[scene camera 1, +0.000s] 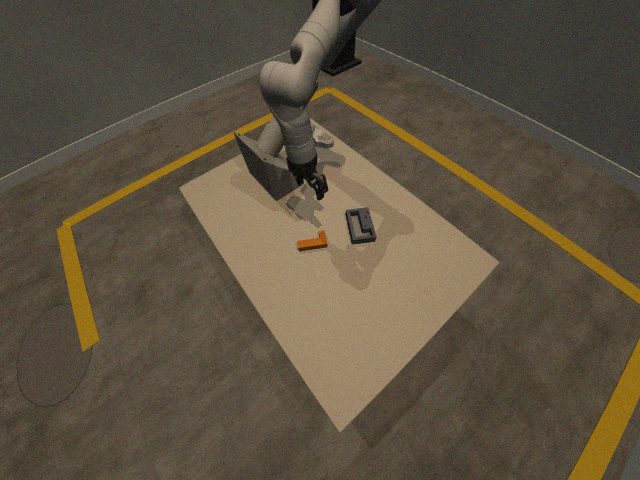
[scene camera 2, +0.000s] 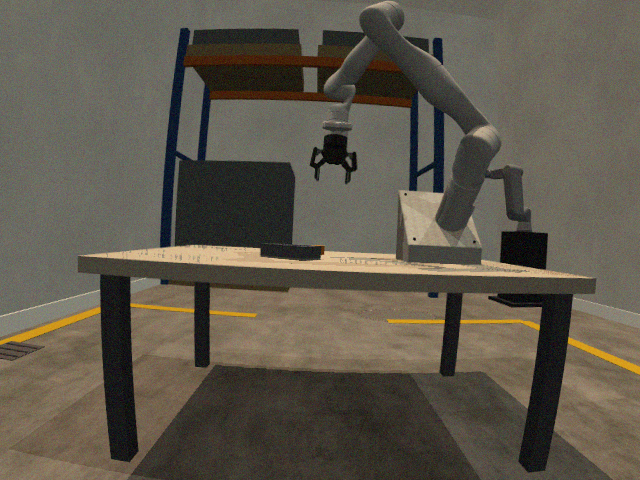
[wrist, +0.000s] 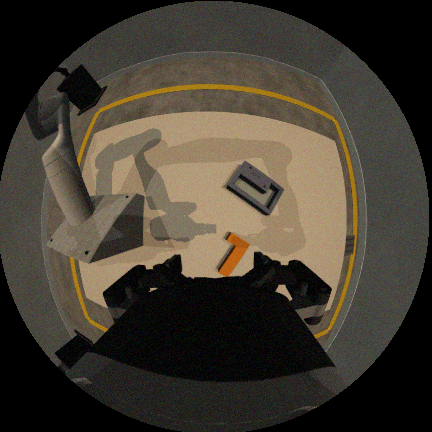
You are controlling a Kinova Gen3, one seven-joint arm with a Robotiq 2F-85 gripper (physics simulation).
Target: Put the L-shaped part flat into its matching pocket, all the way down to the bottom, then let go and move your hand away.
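Frame: origin at the arm's base, x left, y down, z back, level; centimetres.
Seen in the pictures: gripper, fingertip midpoint: (scene camera 1: 310,190) (scene camera 2: 332,182) (wrist: 216,261); arm's base at its link origin: (scene camera 1: 267,151) (scene camera 2: 449,220) (wrist: 81,214).
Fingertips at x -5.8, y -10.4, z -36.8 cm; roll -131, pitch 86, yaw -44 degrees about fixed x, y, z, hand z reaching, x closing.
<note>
Offsets run from my fingertips to a thing's middle.
The orange L-shaped part @(dy +21.9, dx -4.4, dz -3.9 cm) (scene camera 1: 312,243) (scene camera 2: 322,250) (wrist: 233,257) lies flat on the table, beside and apart from the pocket block. In the second scene view most of it is hidden behind the block. The dark grey block @(dy +21.5, dx +14.1, dz -11.4 cm) (scene camera 1: 368,219) (scene camera 2: 290,251) (wrist: 254,175) lies on the table, and its L-shaped pocket shows a pale floor with no part in it. My gripper (scene camera 1: 318,190) (scene camera 2: 332,180) (wrist: 216,261) is open and empty. It points down and hangs high above the table. In the wrist view the part shows between and beyond the fingertips.
The arm's slanted grey mount (scene camera 1: 266,173) (scene camera 2: 439,253) (wrist: 117,225) stands on the table (scene camera 1: 341,361) (scene camera 2: 330,280) (wrist: 320,200). Behind the table in the second scene view are a rack (scene camera 2: 169,155) and a large dark box (scene camera 2: 235,204). A second arm (scene camera 2: 513,193) stands beyond the mount.
</note>
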